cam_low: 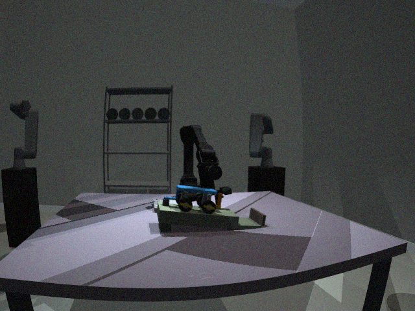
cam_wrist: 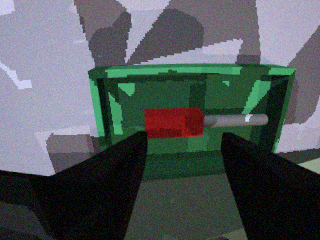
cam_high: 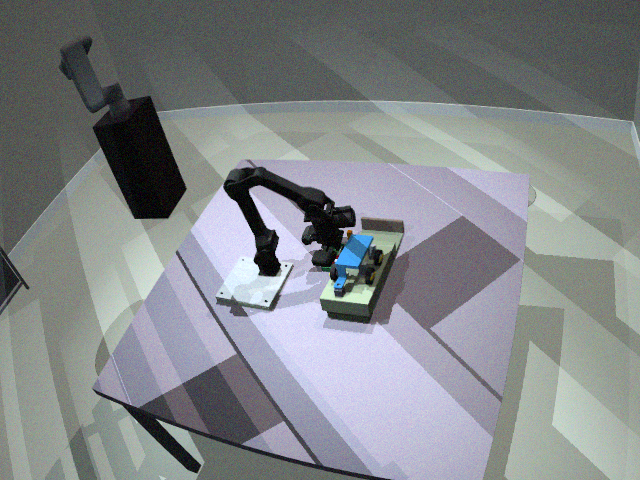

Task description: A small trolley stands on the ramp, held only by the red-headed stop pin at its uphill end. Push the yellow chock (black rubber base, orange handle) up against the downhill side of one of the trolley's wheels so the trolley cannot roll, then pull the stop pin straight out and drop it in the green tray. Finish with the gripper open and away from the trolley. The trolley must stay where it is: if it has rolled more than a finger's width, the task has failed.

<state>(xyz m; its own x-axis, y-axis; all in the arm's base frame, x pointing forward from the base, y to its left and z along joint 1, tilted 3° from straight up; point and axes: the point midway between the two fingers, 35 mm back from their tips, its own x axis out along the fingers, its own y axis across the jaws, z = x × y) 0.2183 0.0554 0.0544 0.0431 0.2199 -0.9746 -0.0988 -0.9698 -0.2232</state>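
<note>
Now: gripper tip 20 mm to the right of the stop pin and 20 mm above it. Round my gripper tip: yellow chock (60 mm ahead, 50 mm above, 10 mm to the right); green tray (40 mm below, 10 mm to the left); ramp (110 mm ahead, 100 mm to the right, 20 mm above).
</note>
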